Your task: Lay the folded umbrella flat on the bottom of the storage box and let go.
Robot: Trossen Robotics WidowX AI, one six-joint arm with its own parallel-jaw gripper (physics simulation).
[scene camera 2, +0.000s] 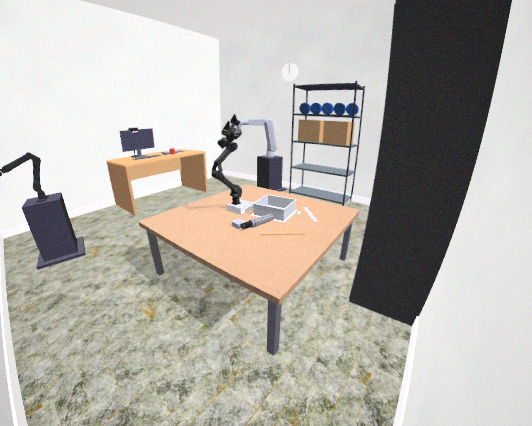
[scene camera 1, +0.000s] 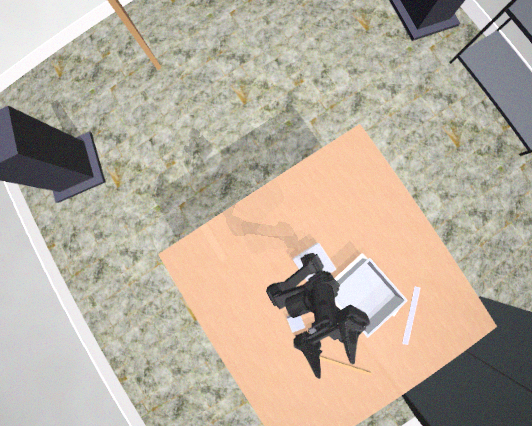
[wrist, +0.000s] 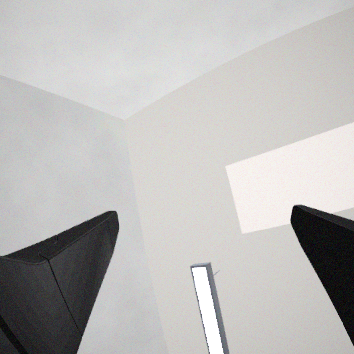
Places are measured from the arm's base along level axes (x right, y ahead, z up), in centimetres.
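Where they show: gripper, fingertip midpoint: [scene camera 2: 231, 117] [scene camera 1: 334, 371] [wrist: 206, 217]; arm's base at its link origin: [scene camera 2: 236, 203] [scene camera 1: 308, 261].
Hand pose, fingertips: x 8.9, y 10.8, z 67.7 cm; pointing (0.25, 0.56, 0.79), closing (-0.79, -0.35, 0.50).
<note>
Each offset is from my fingertips to the top centre of the thing. Level surfaces: height alone.
The folded umbrella @[dx -3.4, dy +23.4, dz -67.5 cm] [scene camera 2: 261, 220], a ribbed grey roll with a black end, lies on the table in front of the storage box in scene camera 2. The arm hides most of it in scene camera 1. The storage box @[dx -28.9, dy +14.7, dz -63.7 cm] [scene camera 1: 389, 314] [scene camera 2: 268, 212] is light grey and open-topped. The part of its bottom that shows in scene camera 1 is bare. My gripper [scene camera 1: 336, 370] [scene camera 2: 236, 119] [wrist: 206, 217] is open and empty, raised high above the table and pointing upward. In the wrist view its fingers stand wide apart against walls and ceiling.
The wooden table @[dz -73.4 cm] [scene camera 1: 240, 280] [scene camera 2: 210, 240] bears the arm's white base [scene camera 2: 240, 207], a small white block @[dx +7.8, dy +15.7, dz -69.8 cm] [scene camera 1: 295, 324] [scene camera 2: 238, 223] by the umbrella's black end, a thin wooden stick @[dx -6.7, dy +45.3, dz -72.2 cm] [scene camera 1: 345, 364] [scene camera 2: 282, 234] and a white strip @[dx -48.7, dy +35.4, dz -73.2 cm] [scene camera 1: 411, 316] [scene camera 2: 310, 214] beside the box.
</note>
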